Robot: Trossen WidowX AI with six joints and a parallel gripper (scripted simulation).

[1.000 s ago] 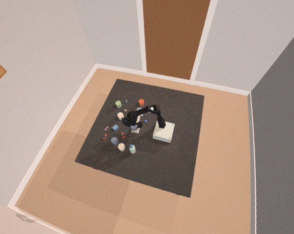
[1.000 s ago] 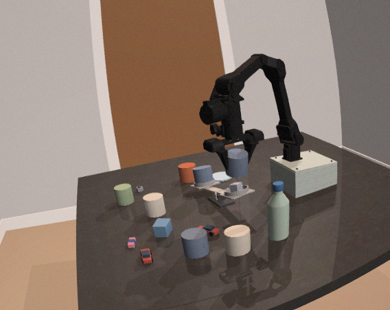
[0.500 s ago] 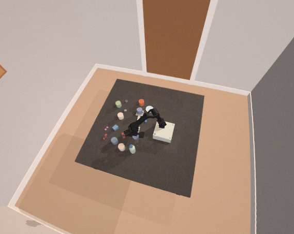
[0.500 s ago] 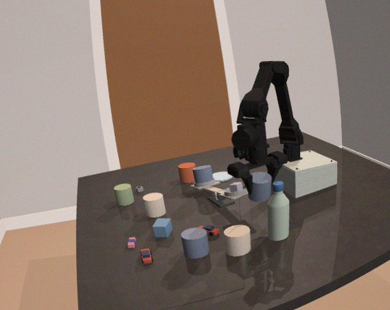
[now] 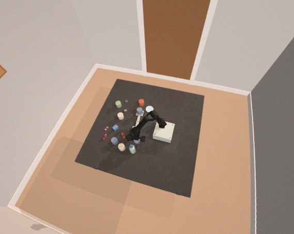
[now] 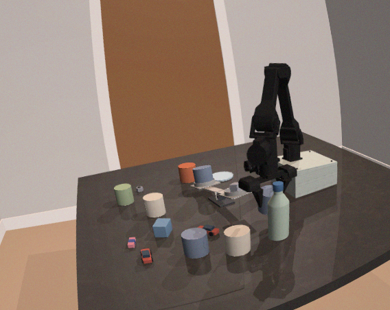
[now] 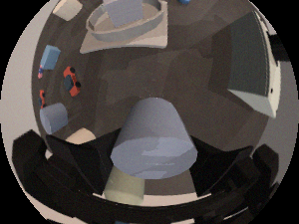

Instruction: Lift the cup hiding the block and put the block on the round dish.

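Now: gripper tip 60 mm past the round dish, 480 mm to the left of it and 60 mm above it. From my gripper tip the other things lie so: blue cube (310 mm ahead, 140 mm to the right, 40 mm below); tall bottle (30 mm ahead, 100 mm to the left, 50 mm above); small balance (50 mm ahead, 260 mm to the right, 20 mm below).
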